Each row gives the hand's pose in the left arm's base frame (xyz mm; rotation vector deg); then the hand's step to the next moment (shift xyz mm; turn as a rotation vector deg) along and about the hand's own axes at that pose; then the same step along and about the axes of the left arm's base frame.
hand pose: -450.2 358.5 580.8 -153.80 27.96 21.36
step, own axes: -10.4 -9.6 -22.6 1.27 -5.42 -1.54
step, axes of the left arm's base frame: -1.5 1.9 26.6 3.52 3.69 2.71
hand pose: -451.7 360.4 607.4 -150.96 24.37 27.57
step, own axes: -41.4 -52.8 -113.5 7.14 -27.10 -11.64
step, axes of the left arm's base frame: 12.2 2.5 131.3 19.33 16.48 16.59
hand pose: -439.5 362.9 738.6 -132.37 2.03 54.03
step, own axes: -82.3 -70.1 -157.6 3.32 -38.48 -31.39
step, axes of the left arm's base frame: 54.3 -50.2 176.2 31.61 13.59 35.96
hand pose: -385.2 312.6 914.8 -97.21 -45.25 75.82
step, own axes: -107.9 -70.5 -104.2 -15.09 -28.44 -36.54
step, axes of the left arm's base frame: 74.7 -83.3 122.3 31.91 -8.00 35.91
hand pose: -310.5 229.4 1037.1 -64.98 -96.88 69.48
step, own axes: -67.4 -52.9 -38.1 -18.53 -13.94 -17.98
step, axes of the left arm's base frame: 44.6 -60.7 55.8 19.30 -14.40 16.76
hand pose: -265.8 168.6 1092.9 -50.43 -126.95 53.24
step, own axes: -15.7 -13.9 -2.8 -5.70 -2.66 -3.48
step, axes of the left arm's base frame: 6.9 -18.2 8.4 5.06 -4.34 2.69
